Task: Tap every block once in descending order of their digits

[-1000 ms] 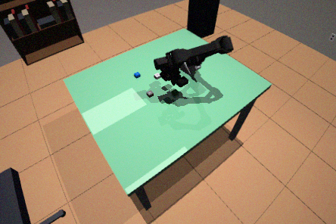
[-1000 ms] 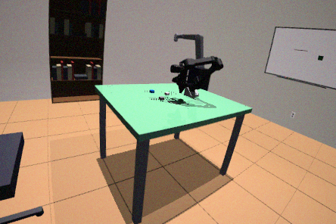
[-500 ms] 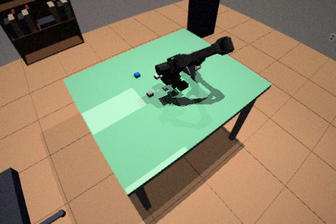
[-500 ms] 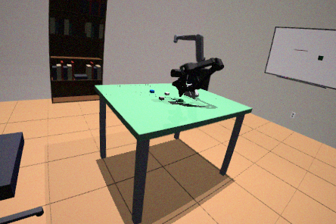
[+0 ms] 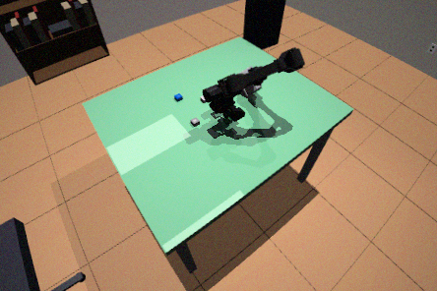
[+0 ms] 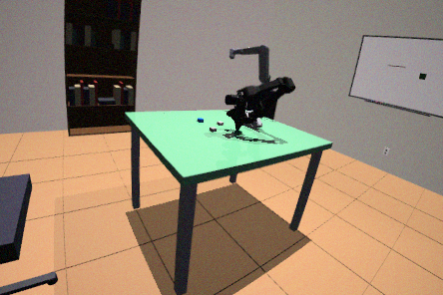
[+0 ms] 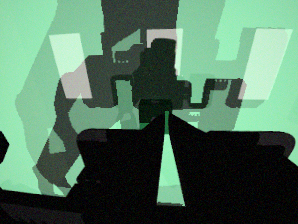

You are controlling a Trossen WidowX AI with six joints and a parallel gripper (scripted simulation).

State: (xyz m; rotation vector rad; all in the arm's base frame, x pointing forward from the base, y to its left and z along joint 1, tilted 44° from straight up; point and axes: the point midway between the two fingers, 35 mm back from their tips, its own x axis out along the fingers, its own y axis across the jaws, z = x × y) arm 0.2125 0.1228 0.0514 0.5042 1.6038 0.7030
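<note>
Now: the green block 10 mm to the left of my gripper tip and 10 mm below it. From my gripper tip the other things lie so: white block (180 mm to the right, 10 mm below, 10 mm ahead); blue block (260 mm to the right, 110 mm ahead, 10 mm below); grey block (130 mm ahead, 70 mm to the right, 10 mm below).
</note>
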